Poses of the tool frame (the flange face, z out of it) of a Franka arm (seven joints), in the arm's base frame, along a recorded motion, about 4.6 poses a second.
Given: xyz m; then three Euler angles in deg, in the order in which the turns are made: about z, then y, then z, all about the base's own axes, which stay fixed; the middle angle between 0 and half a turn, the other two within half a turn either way.
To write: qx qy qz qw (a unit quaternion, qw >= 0); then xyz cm. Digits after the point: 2 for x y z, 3 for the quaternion.
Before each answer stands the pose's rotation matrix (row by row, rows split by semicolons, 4 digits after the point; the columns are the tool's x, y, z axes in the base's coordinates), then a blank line. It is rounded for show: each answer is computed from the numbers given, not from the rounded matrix.
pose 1, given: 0.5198 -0.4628 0.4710 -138.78 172.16 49.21
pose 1, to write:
0.9857 0.1430 0.0891; 0.1337 -0.9856 0.1033; 0.1026 -0.0899 -0.9907

-0.995 -0.070 -0.048 0.049 51.98 -46.28 47.10
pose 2, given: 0.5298 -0.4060 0.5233 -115.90 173.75 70.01
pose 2, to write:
0.9938 0.1048 0.0372; 0.1005 -0.9897 0.1023; 0.0476 -0.0979 -0.9941

-0.997 -0.051 -0.021 0.050 52.98 -40.60 52.33
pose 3, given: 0.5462 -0.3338 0.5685 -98.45 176.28 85.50
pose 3, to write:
0.9976 0.0690 0.0051; 0.0686 -0.9955 0.0647; 0.0095 -0.0642 -0.9979

-0.999 -0.034 -0.004 0.032 54.62 -33.38 56.85
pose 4, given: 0.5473 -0.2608 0.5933 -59.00 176.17 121.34
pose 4, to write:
0.9994 0.0049 -0.0347; 0.0069 -0.9983 0.0571; -0.0344 -0.0573 -0.9978

-0.999 -0.003 0.017 0.029 54.73 -26.08 59.33
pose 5, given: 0.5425 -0.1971 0.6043 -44.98 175.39 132.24
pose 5, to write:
0.9973 -0.0500 -0.0540; -0.0468 -0.9971 0.0595; -0.0569 -0.0568 -0.9968

-0.999 0.024 0.028 0.029 54.25 -19.71 60.43
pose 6, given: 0.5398 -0.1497 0.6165 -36.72 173.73 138.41
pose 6, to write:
0.9928 -0.0876 -0.0817; -0.0817 -0.9940 0.0725; -0.0875 -0.0653 -0.9940

-0.998 0.042 0.042 0.035 53.98 -14.97 61.65
